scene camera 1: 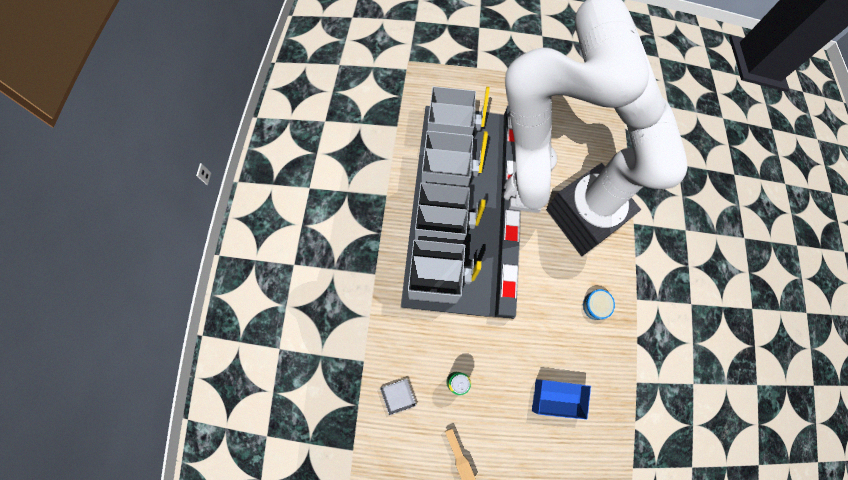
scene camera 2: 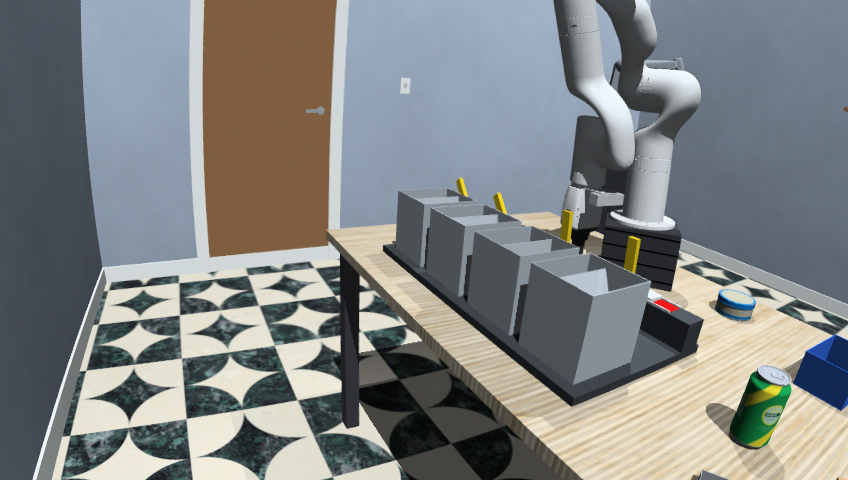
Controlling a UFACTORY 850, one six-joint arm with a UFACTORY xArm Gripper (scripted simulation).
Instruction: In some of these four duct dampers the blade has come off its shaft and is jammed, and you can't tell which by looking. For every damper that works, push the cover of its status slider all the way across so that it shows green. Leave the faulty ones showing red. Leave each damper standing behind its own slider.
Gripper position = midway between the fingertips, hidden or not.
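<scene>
Scene camera 1 gives me a blue box (scene camera 1: pixel 566 399) and also a blue-rimmed tin (scene camera 1: pixel 598 305). In scene camera 2 I find the tin again (scene camera 2: pixel 732 304), together with my gripper (scene camera 2: pixel 576 254). That same view has a damper (scene camera 2: pixel 578 335), another damper (scene camera 2: pixel 413 216), and a further damper (scene camera 2: pixel 450 245).
</scene>
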